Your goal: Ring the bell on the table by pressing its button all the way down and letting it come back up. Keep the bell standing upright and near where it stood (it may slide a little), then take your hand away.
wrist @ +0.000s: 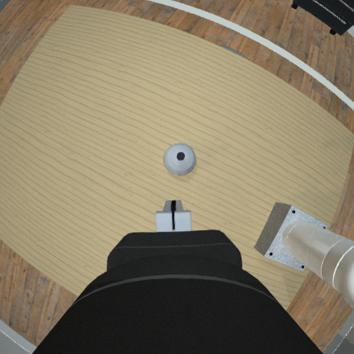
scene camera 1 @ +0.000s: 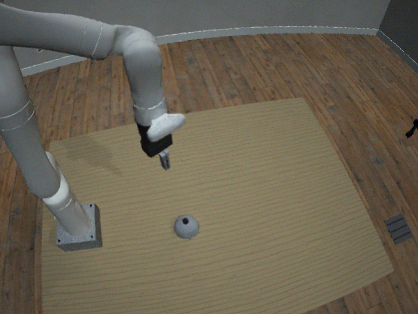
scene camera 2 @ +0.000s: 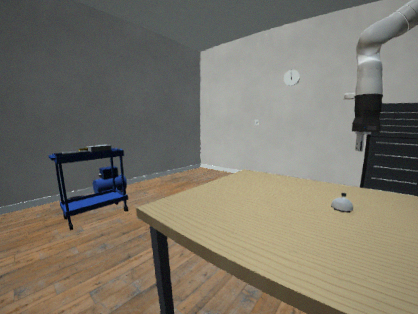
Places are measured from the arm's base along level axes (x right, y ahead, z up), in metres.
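Pixels of known places: gripper, fingertip midpoint: [scene camera 1: 165,166] [scene camera 2: 358,150]; arm's base at its link origin: [scene camera 1: 78,224].
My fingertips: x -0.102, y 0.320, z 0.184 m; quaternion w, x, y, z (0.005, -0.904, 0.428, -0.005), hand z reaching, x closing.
Note:
Ahead of a thing's pixels: the offset from my fingertips to its top centre. Level surfaces: height alone.
A grey dome-shaped bell {dy +0.041, dx +0.079, dz -0.186 m} [scene camera 1: 186,227] [scene camera 2: 342,204] [wrist: 172,167] stands upright on the wooden table {dz -0.252 m} [scene camera 1: 280,200] [scene camera 2: 260,220] [wrist: 100,120]. Its small black button {dy +0.041, dx +0.079, dz -0.186 m} [scene camera 1: 185,220] [scene camera 2: 343,195] [wrist: 180,156] stands up from the top of the dome. My gripper [scene camera 1: 167,168] [scene camera 2: 359,150] [wrist: 173,210] is shut and empty, fingertips pointing down. It hangs high above the table, well above the bell and apart from it. In the wrist view the bell shows a little beyond the fingertips, near the middle of the picture.
The arm's square metal base [scene camera 1: 94,226] [wrist: 272,230] stands on the table at the left in scene camera 1. A blue cart [scene camera 2: 89,157] stands away from the table. A dark drawer cabinet [scene camera 2: 397,155] [wrist: 327,12] stands by the wall.

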